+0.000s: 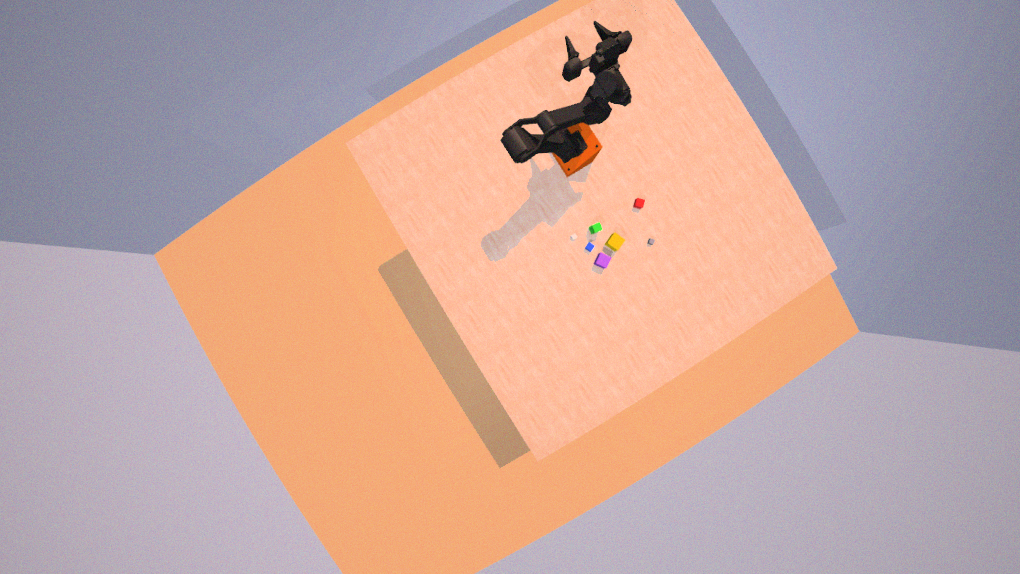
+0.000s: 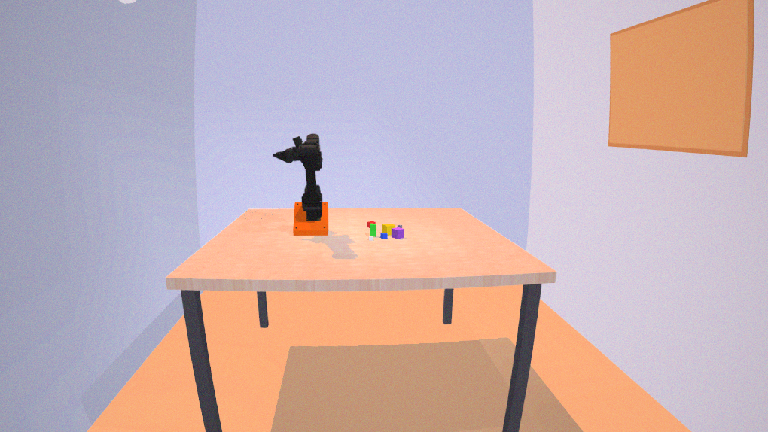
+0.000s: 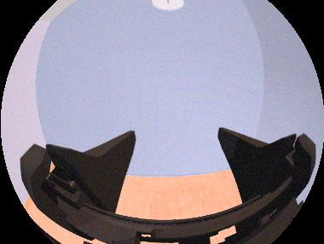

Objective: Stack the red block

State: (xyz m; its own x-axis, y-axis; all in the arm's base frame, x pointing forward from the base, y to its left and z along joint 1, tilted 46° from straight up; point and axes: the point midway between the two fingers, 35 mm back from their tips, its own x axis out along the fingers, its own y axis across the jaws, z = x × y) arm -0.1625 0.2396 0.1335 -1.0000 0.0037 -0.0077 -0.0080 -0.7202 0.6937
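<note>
Right now the red block is 45 cm ahead of my gripper tip, 34 cm below it and 4 cm to the left of it. From my gripper tip the other things lie so: tiny white block: 44 cm ahead, 35 cm below, 21 cm to the right; then yellow block: 53 cm ahead, 33 cm below, 10 cm to the right; then small blue block: 50 cm ahead, 34 cm below, 18 cm to the right.
</note>
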